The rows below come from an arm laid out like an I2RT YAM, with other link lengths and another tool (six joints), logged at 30 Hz.
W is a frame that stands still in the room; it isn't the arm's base.
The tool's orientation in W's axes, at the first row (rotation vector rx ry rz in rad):
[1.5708, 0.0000, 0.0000]
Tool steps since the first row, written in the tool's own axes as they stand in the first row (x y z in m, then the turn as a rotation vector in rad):
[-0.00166, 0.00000, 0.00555, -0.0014, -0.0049, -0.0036]
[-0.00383, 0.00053, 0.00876, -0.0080, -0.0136, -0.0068]
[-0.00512, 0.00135, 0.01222, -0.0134, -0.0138, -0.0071]
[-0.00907, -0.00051, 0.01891, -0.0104, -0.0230, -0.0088]
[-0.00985, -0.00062, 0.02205, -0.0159, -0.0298, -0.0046]
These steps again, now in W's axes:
[-0.00166, -0.00555, 0.00000, -0.0014, 0.0036, -0.0049]
[-0.00383, -0.00876, 0.00053, -0.0080, 0.0068, -0.0136]
[-0.00512, -0.01222, 0.00135, -0.0134, 0.0071, -0.0138]
[-0.00907, -0.01891, -0.00051, -0.0104, 0.0088, -0.0230]
[-0.00985, -0.02205, -0.00062, -0.0159, 0.0046, -0.0298]

